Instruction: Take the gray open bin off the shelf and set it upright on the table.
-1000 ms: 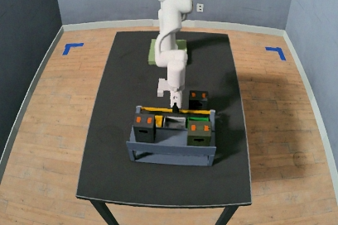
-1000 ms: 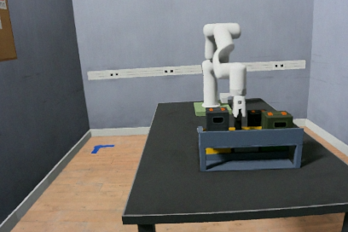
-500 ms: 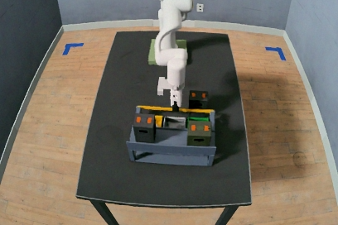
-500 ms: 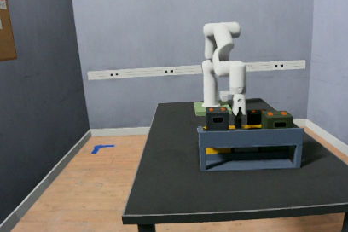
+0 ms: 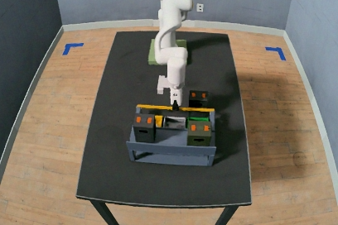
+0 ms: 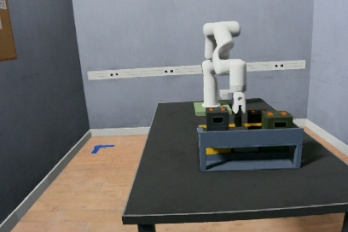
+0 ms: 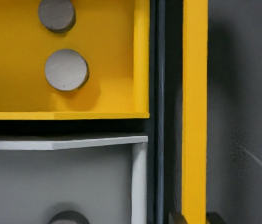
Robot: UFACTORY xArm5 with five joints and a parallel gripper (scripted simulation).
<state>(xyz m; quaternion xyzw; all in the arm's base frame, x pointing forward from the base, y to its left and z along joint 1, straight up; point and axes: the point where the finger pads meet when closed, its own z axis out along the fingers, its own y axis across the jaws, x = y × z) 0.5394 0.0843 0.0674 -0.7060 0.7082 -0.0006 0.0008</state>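
Now: the gray open bin 11 cm ahead of my hand and 5 cm below it. Round my hand: blue-gray shelf (13 cm ahead, 3 cm below); then green bin (10 cm ahead, 11 cm to the left, 5 cm below); then yellow bar (2 cm below).
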